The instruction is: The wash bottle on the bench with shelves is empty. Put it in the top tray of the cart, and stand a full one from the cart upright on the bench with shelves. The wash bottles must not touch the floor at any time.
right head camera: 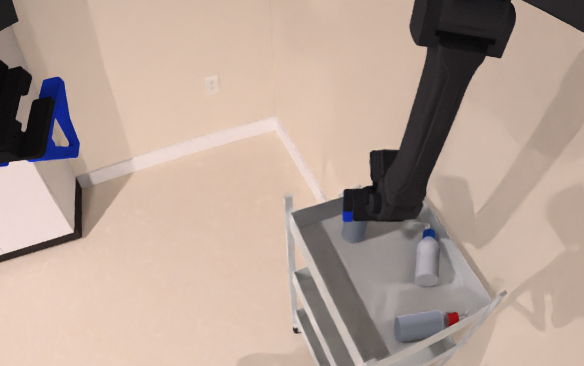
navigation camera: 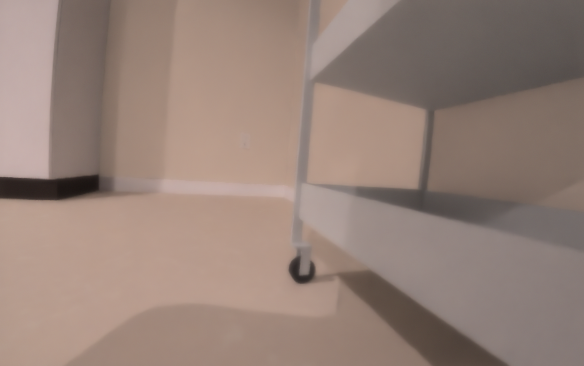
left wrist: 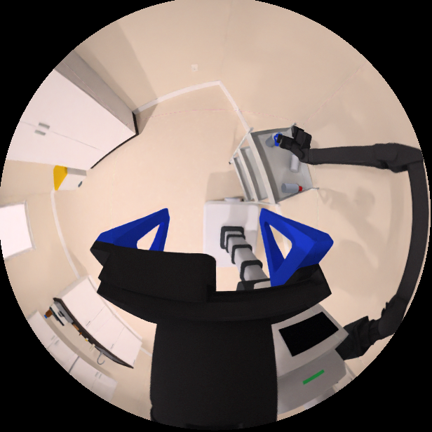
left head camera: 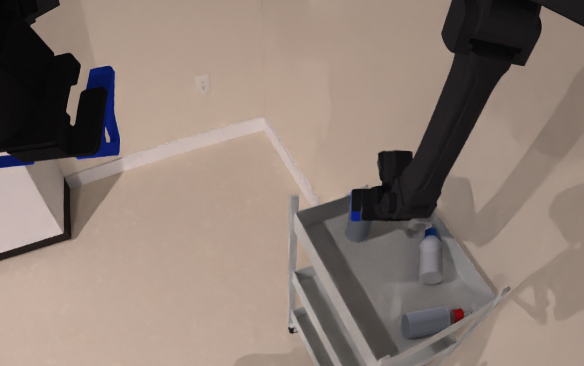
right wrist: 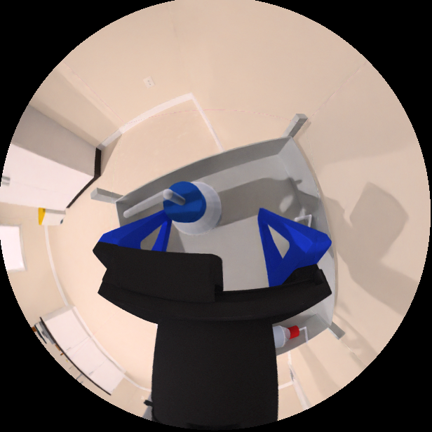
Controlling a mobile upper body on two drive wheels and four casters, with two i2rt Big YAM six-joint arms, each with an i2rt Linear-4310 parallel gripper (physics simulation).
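Frame: origin at the left arm's base, x ahead, y left, z up, level; metres.
Seen in the pictures: left gripper, fingertip midpoint: (right head camera: 40,155) (left head camera: 73,152); right gripper, fingertip midpoint: (left head camera: 373,206).
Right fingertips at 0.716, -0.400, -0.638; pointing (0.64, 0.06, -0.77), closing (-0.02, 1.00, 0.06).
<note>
Pixels of each thing's top centre, then the offset from my right fingertips to it, as dx, dy, dz. "spot": a spot on its surface instead.
- pale blue-capped bottle at a spot on its surface: (right head camera: 427,262) (left head camera: 431,260) spot: -0.130, -0.138, -0.051
- grey-blue red-capped bottle at its top centre: (right head camera: 440,314) (left head camera: 447,310) -0.277, -0.141, -0.031
- cart's wheel at a spot on its surface: (navigation camera: 302,270) spot: +0.008, +0.164, -0.742
My right gripper (left head camera: 354,206) (right head camera: 347,206) (right wrist: 214,212) is open over the grey cart's (left head camera: 336,284) (right head camera: 324,285) (navigation camera: 425,250) top tray. An upright, blue-capped wash bottle with grey-blue contents (left head camera: 358,232) (right head camera: 354,233) (right wrist: 192,205) stands just beyond its fingertips, nearer its left finger in the right wrist view; the gripper partly hides it in the head views. A pale blue-capped bottle (left head camera: 430,262) (right head camera: 427,262) and a grey-blue red-capped bottle (left head camera: 425,322) (right head camera: 419,326) (right wrist: 281,337) lie in the tray. My left gripper (left wrist: 214,212) is open and empty, away from the cart.
A white cabinet (left head camera: 30,210) (left wrist: 65,115) with a dark base stands at the left by the wall. A counter (left wrist: 92,345) with small items shows at the lower left of the left wrist view. The cart's wheel (navigation camera: 302,270) rests on the floor. Cart posts rise at the tray corners.
</note>
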